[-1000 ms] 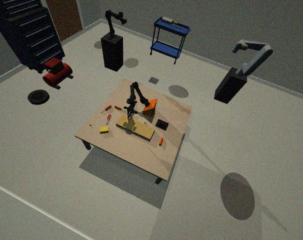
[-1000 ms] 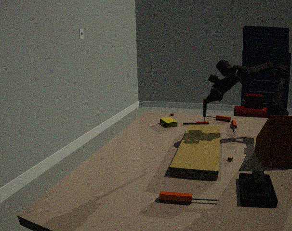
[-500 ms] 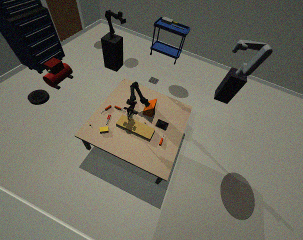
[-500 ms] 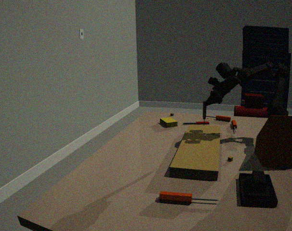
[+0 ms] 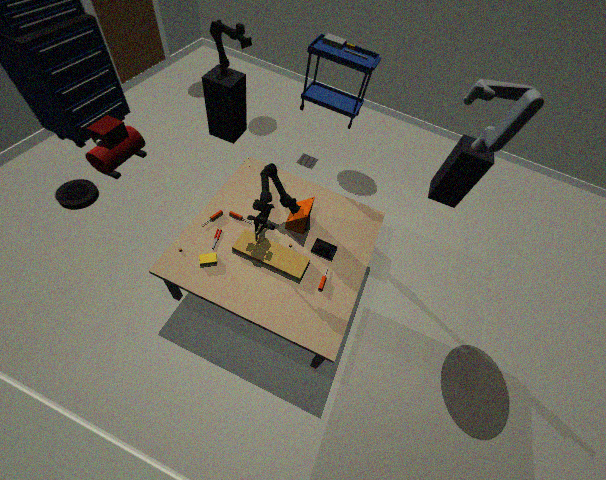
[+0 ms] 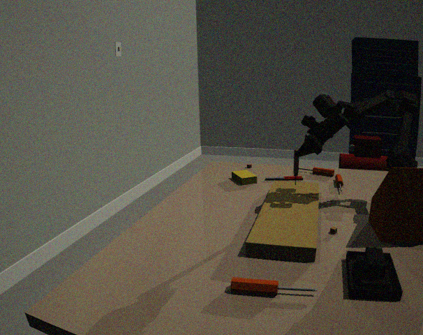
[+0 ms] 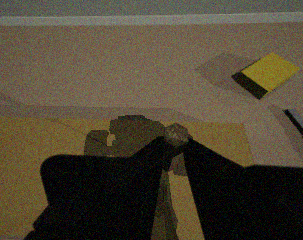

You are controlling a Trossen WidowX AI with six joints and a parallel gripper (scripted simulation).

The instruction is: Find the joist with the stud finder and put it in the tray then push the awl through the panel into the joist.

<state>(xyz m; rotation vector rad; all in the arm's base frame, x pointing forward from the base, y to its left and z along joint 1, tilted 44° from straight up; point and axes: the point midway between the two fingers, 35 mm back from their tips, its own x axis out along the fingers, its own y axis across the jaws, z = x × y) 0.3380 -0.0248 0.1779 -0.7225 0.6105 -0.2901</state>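
Now: the awl 50 mm below my gripper tip. The rest, counted from my gripper tip: black tray 450 mm to the left, 210 mm behind, 160 mm below; then yellow block 240 mm to the right, 230 mm ahead, 160 mm below; then stud finder 460 mm to the left, 210 mm behind, 130 mm below.
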